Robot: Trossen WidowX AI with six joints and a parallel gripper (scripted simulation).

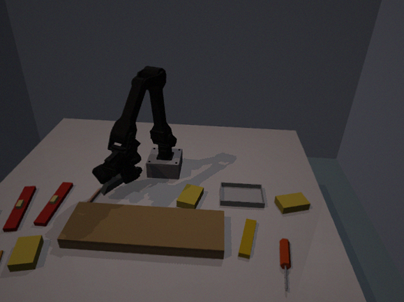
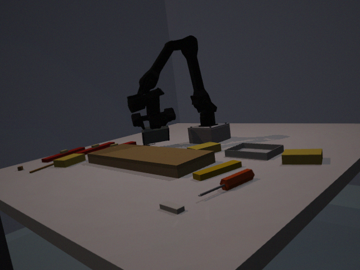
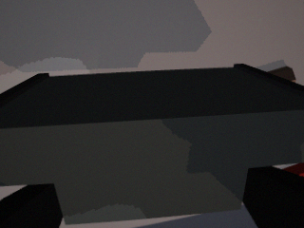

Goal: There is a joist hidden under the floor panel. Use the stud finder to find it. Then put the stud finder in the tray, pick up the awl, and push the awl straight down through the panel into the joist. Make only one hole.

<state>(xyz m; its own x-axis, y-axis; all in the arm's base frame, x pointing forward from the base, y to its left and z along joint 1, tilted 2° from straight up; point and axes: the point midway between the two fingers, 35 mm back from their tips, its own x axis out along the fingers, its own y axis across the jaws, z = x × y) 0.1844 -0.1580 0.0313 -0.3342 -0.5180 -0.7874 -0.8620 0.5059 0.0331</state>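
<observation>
My gripper tip is now 1 cm to the right of the stud finder and 1 cm past it. Round my gripper tip: thin stick (43 cm ahead, 21 cm to the right, 7 cm below); then awl (7 cm below, 5 cm to the right, 2 cm ahead); then grey tray (50 cm to the left, 6 cm below, 3 cm behind).
</observation>
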